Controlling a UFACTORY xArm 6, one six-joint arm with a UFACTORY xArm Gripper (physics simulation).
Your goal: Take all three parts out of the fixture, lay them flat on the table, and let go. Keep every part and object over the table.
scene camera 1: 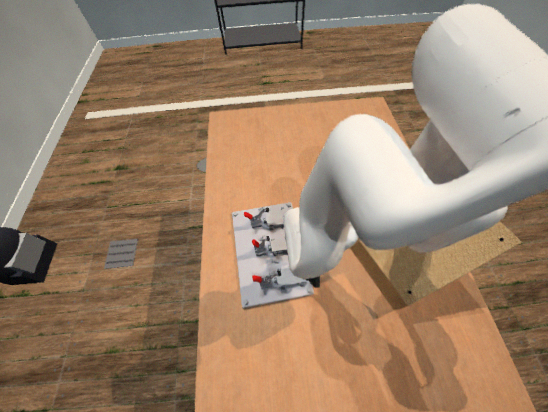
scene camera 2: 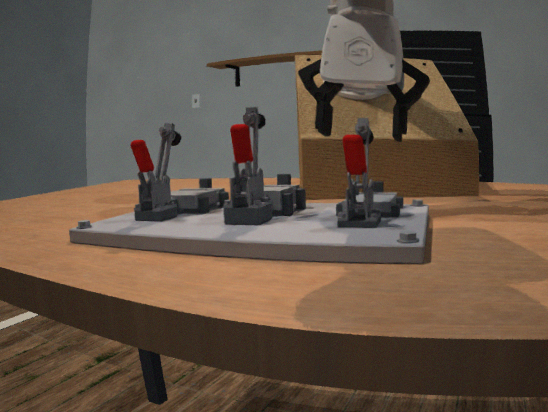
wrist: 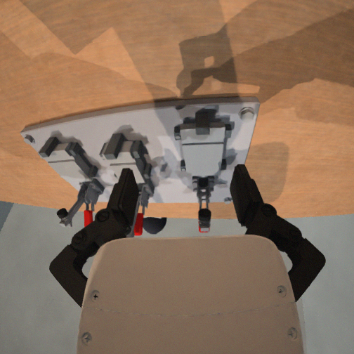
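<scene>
The fixture, a light grey plate (scene camera 1: pixel 243 265) (scene camera 2: pixel 200 232) (wrist: pixel 90 130), lies on the table with three toggle clamps. Their red handles (scene camera 2: pixel 141 156) (scene camera 2: pixel 242 144) (scene camera 2: pixel 354 155) and their clamp arms stand up. Three flat grey parts sit among dark blocks on the plate: the left part (scene camera 2: pixel 195 197) (wrist: pixel 62 162), the middle part (scene camera 2: pixel 280 195) (wrist: pixel 125 170) and the right part (scene camera 2: pixel 382 200) (wrist: pixel 202 155). My gripper (scene camera 2: pixel 361 131) (wrist: pixel 183 177) is open and empty, above the plate's right end, with its fingers well above the right part. In scene camera 1 the arm hides most of it.
A wooden block (scene camera 1: pixel 450 260) (scene camera 2: pixel 390 167) with a sloped top stands on the table (scene camera 1: pixel 250 360) (scene camera 2: pixel 225 280) behind the fixture. Raised clamp arms with dark tips stand near the gripper's height. The plate has bolts at its corners. The table's edge runs close along the fixture's handle side.
</scene>
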